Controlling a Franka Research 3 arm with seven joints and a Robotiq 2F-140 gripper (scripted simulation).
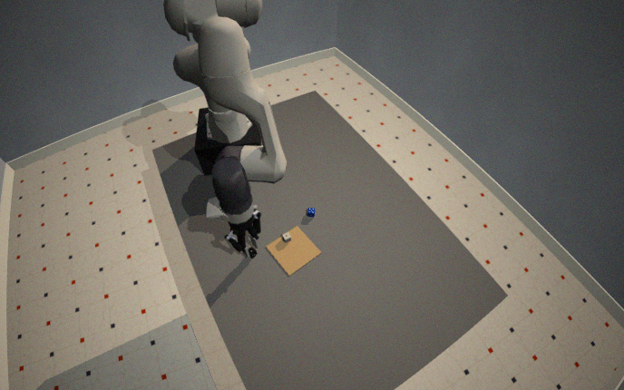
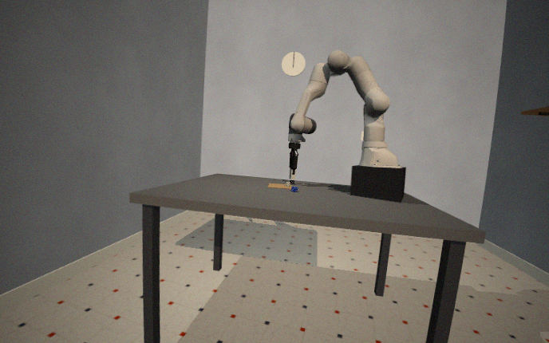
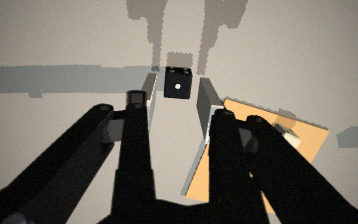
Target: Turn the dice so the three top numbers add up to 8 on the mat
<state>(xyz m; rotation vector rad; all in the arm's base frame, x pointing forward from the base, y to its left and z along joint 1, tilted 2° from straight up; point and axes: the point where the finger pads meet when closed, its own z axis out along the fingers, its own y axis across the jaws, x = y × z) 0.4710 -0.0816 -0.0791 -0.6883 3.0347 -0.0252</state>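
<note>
My hand is 50 mm above the black die. Round my hand: blue die (70 mm behind, 260 mm to the left, 50 mm below); then white die (10 mm behind, 130 mm to the left, 50 mm below); then tan mat (40 mm ahead, 140 mm to the left, 60 mm below).
</note>
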